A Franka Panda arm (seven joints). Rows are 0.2 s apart.
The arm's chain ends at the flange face. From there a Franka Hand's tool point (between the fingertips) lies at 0.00 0.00 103.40 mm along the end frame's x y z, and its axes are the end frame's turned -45 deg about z.
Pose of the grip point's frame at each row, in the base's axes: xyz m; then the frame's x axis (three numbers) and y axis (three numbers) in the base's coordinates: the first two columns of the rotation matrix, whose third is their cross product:
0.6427, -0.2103, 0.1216, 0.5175, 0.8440, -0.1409, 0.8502, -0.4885, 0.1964
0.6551, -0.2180, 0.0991, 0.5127, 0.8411, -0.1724, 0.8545, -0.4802, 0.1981
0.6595, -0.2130, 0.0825, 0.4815, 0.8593, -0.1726, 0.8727, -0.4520, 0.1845
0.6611, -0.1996, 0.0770, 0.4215, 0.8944, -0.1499, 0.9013, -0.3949, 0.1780
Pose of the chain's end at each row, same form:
0.6327, -0.1874, 0.2219, 0.9671, 0.2514, 0.0392, 0.2353, -0.9422, 0.2385
0.6464, -0.1923, 0.1989, 0.9668, 0.2552, 0.0182, 0.2417, -0.9343, 0.2620
0.6512, -0.1882, 0.1825, 0.9576, 0.2880, 0.0084, 0.2766, -0.9272, 0.2525
0.6508, -0.1779, 0.1776, 0.9354, 0.3532, 0.0199, 0.3393, -0.9117, 0.2319

